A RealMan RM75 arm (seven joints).
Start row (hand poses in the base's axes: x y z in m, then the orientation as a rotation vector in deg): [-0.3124, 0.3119, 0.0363, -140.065, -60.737, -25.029]
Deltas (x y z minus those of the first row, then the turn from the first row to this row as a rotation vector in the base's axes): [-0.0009, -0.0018, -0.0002, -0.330, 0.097, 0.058]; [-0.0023, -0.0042, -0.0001, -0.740, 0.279, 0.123]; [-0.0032, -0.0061, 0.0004, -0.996, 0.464, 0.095]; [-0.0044, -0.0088, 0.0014, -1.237, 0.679, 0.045]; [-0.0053, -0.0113, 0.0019, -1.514, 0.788, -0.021]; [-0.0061, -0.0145, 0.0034, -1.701, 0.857, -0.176]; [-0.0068, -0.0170, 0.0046, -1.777, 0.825, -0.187]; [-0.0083, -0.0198, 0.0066, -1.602, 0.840, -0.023]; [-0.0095, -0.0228, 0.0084, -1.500, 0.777, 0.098]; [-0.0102, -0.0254, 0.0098, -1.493, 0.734, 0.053]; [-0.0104, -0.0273, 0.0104, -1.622, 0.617, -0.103]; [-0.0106, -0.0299, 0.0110, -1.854, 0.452, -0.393]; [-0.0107, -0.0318, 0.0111, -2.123, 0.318, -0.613]
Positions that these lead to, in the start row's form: [-0.3133, 0.3101, 0.0361, -140.314, -60.919, -24.746]; [-0.3147, 0.3077, 0.0362, -140.625, -61.112, -24.317]; [-0.3156, 0.3058, 0.0367, -140.859, -61.122, -23.980]; [-0.3168, 0.3031, 0.0377, -141.093, -61.085, -23.618]; [-0.3177, 0.3006, 0.0382, -141.372, -61.091, -23.380]; [-0.3185, 0.2974, 0.0397, -141.631, -60.965, -23.259]; [-0.3192, 0.2949, 0.0409, -141.705, -61.001, -23.270]; [-0.3207, 0.2921, 0.0429, -141.448, -61.108, -23.275]; [-0.3219, 0.2891, 0.0447, -141.285, -61.230, -23.361]; [-0.3226, 0.2865, 0.0461, -141.309, -61.191, -23.434]; [-0.3228, 0.2846, 0.0467, -141.525, -61.115, -23.576]; [-0.3230, 0.2820, 0.0473, -141.918, -60.947, -23.778]; [-0.3231, 0.2801, 0.0474, -142.297, -60.866, -23.901]
